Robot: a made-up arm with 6 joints.
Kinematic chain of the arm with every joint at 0, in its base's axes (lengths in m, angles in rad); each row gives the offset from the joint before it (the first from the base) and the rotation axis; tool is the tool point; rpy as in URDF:
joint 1: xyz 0 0 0.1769 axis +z
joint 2: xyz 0 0 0 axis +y
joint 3: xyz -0.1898 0 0.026 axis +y
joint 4: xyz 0.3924 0 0.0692 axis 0.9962 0 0.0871
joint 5: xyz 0 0 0 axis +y
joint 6: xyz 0.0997 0 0.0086 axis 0.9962 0 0.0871
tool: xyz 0 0 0 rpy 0 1.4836 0
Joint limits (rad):
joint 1: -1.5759..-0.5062
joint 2: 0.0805..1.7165
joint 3: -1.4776..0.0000
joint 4: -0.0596..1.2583
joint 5: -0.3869..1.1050
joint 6: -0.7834..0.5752
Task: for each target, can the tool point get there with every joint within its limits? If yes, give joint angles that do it. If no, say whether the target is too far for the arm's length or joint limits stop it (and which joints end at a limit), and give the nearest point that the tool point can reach.
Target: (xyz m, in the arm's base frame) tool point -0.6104 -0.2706 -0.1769
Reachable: no: too far | nearest point -0.0371 -0.2396 -0.0942 | short by 0.580 m
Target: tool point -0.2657 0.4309 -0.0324
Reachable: no: joint limits stop it (at a limit: joint 1, joint 2, joint 3, joint 5) | nearest point 0.0033 0.0432 -0.0774 | short by 0.474 m
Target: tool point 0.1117 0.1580 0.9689
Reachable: no: too far | nearest point 0.0028 0.1134 0.7432 | short by 0.255 m
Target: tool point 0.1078 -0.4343 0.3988
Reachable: yes | joints -1.3347 1.1765 -1.1036 0.5514 0.0595 -0.0806
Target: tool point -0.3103 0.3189 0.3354
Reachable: no: joint limits stop it (at a limit: joint 1, joint 2, joint 3, joint 4, joint 5) | nearest point -0.0953 0.1502 0.6588 | short by 0.423 m
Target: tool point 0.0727 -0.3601 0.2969
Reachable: yes | joints -1.3567 0.6900 -0.4455 0.2398 -0.2348 0.1672
